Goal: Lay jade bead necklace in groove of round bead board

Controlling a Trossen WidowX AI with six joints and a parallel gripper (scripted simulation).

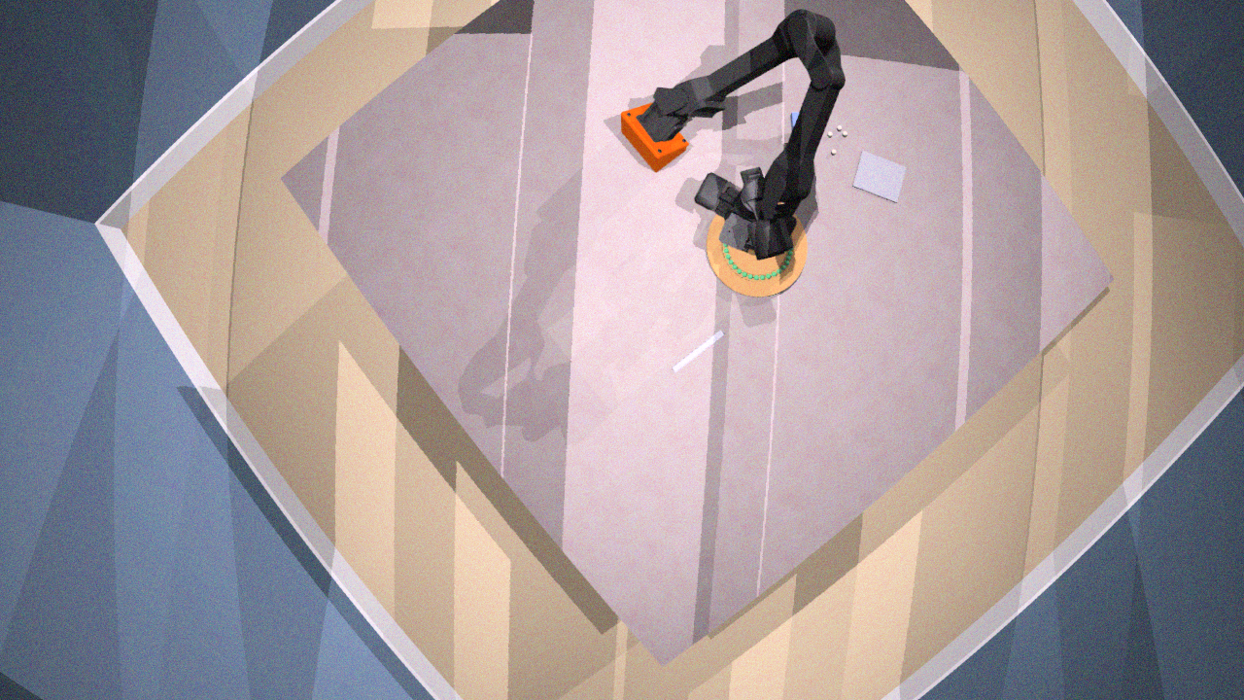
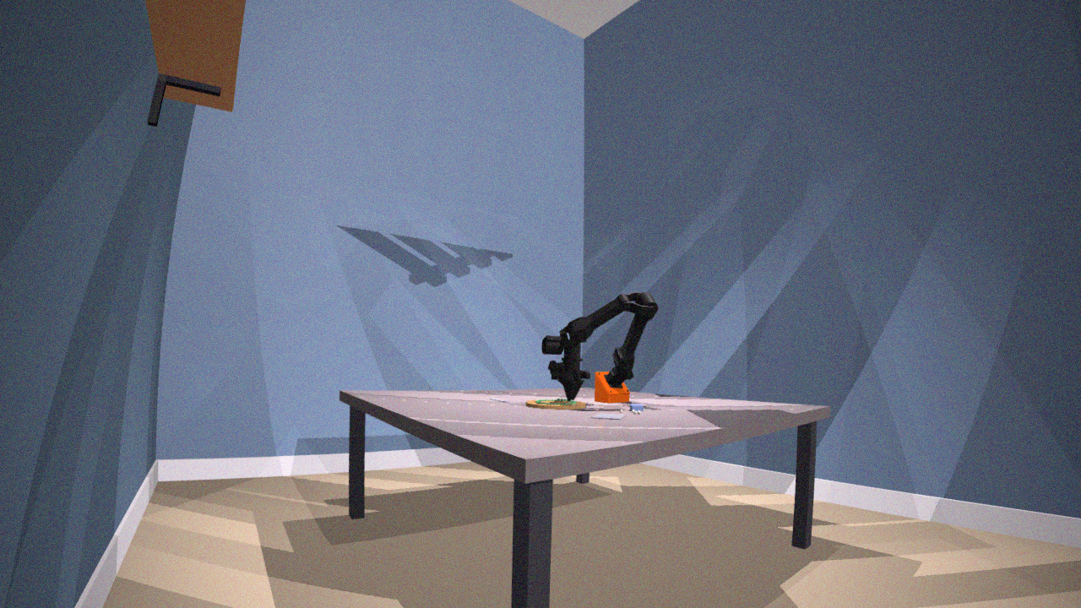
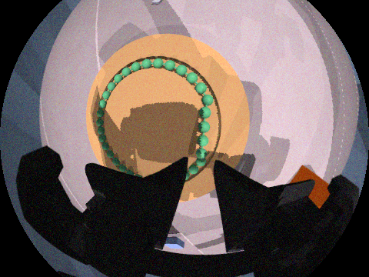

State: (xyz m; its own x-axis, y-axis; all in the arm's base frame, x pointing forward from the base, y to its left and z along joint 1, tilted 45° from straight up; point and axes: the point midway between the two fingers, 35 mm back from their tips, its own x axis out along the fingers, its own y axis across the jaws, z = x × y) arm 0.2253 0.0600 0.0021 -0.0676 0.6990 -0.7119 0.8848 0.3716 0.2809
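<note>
My gripper tip is now 60 mm short of the round tan bead board and 10 mm above it. Also, from my gripper tip: white strip: 210 mm to the right, 170 mm ahead, 10 mm below; then pale square sheet: 300 mm to the left, 90 mm ahead, 20 mm below; then blue cube: 230 mm to the left, 90 mm behind, 10 mm below.
</note>
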